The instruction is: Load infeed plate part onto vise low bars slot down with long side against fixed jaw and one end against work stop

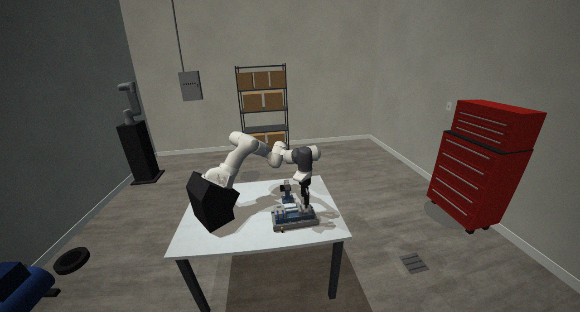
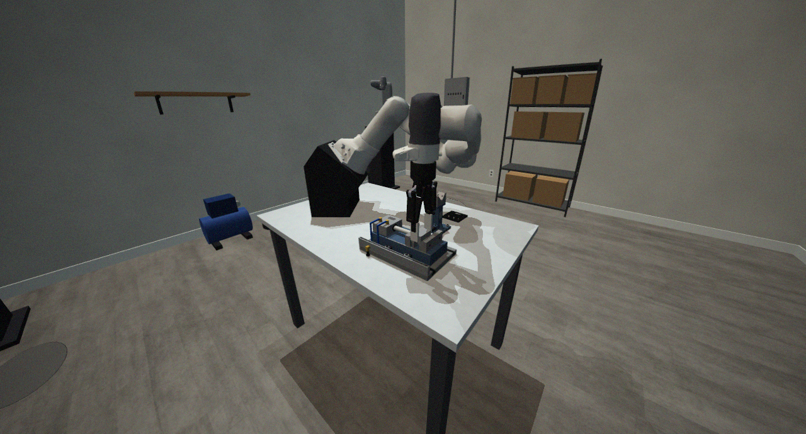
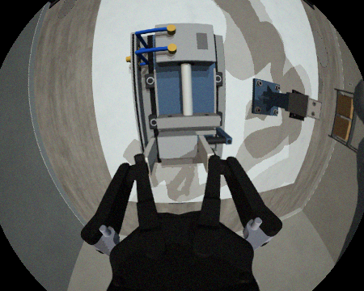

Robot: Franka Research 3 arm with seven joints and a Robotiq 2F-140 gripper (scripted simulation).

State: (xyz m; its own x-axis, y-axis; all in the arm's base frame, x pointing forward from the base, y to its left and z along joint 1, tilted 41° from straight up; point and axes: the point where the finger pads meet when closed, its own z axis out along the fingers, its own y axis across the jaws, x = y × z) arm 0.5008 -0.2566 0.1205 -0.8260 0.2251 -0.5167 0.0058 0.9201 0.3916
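My hand is 30 mm above the part. From my hand the other things lie so: black infeed plate 70 mm behind, 400 mm to the left, 120 mm below.
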